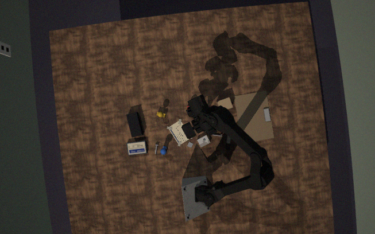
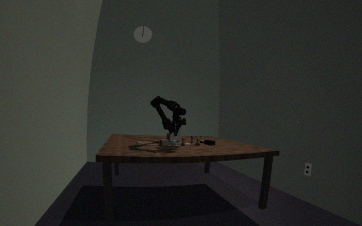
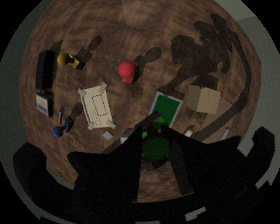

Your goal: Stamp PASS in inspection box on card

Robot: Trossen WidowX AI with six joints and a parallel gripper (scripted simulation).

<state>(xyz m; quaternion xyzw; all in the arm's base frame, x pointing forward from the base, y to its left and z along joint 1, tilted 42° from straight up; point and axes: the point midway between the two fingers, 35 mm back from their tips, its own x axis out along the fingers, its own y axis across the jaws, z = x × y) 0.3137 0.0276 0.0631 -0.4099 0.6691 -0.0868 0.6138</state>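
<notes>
Right now the white card is 50 mm behind my gripper tip, 110 mm to the left of it and 100 mm below it. Round my gripper tip: green ink pad (40 mm to the right, 90 mm below); then red stamp (50 mm ahead, 60 mm to the left, 70 mm below); then green-knobbed stamp (right at my gripper tip).
</notes>
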